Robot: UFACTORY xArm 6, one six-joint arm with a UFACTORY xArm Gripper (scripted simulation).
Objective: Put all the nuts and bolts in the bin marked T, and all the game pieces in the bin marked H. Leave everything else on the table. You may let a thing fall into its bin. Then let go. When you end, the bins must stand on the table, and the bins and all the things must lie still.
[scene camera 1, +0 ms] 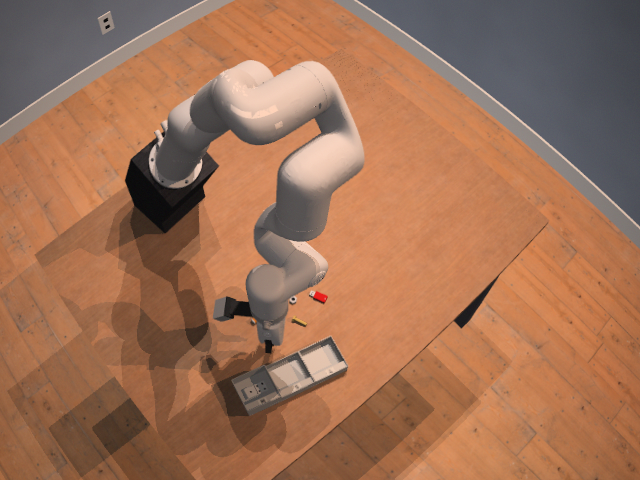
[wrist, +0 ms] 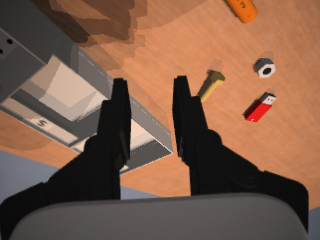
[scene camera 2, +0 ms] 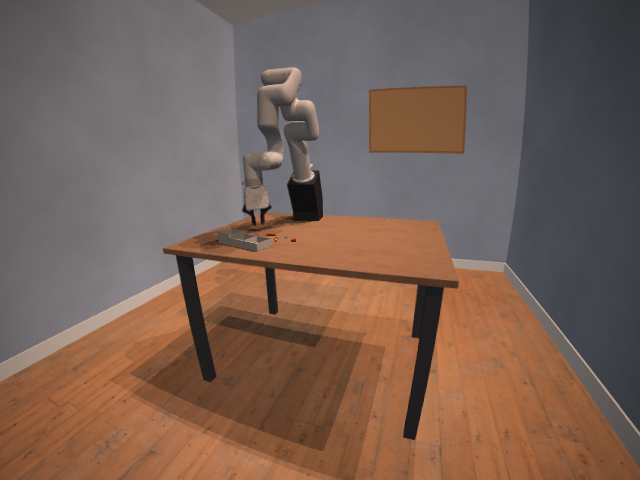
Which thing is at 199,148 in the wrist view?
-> My gripper.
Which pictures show the grey three-compartment bin tray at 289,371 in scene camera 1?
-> Scene camera 1, the wrist view and scene camera 2: all of them.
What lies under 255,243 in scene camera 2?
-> A grey three-compartment bin tray.
